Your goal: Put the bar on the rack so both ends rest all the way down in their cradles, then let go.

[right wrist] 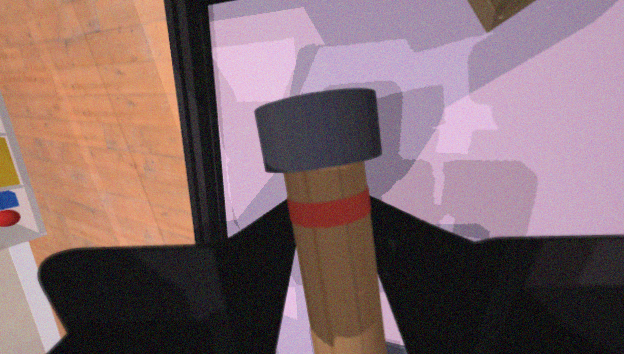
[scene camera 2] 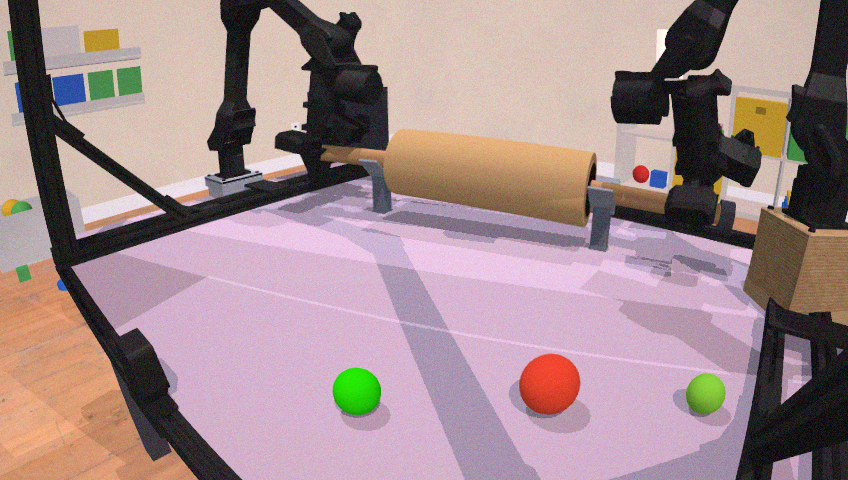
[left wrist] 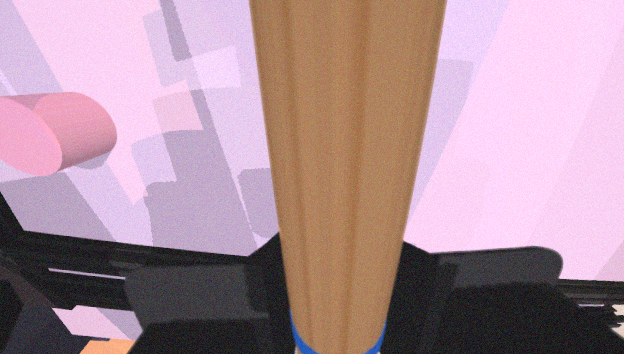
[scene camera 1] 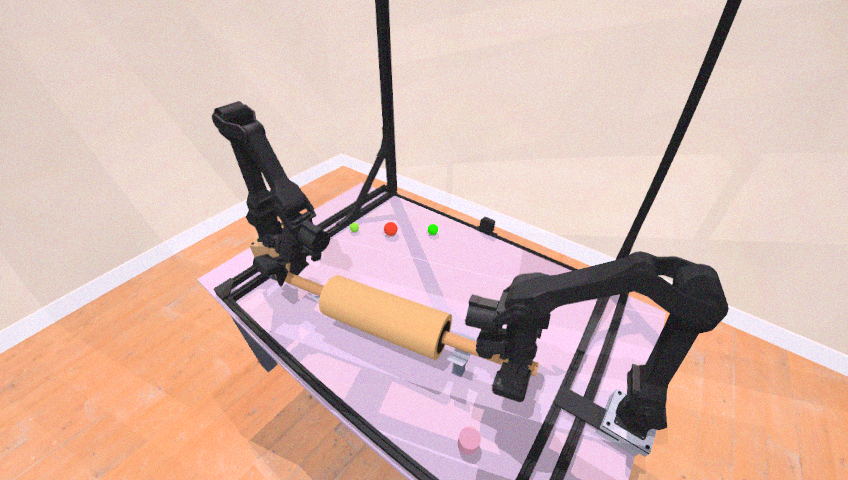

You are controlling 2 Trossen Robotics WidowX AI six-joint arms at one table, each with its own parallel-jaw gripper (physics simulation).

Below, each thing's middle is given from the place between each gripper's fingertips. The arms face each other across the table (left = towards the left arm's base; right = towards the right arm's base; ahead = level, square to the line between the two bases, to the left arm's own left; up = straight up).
I see my left gripper 16 cm short of the pink cylinder [left wrist: 53,131], 4 cm to the left of it and 3 cm above it. Round my left hand: red ball [scene camera 2: 549,384] 33 cm behind, 56 cm to the right, 2 cm below.
Now: right hand 390 mm past the red ball, 90 mm to the right of it and 30 mm above it. Also, from my right hand: pink cylinder (100 mm ahead, 610 mm to the left, 40 mm below).
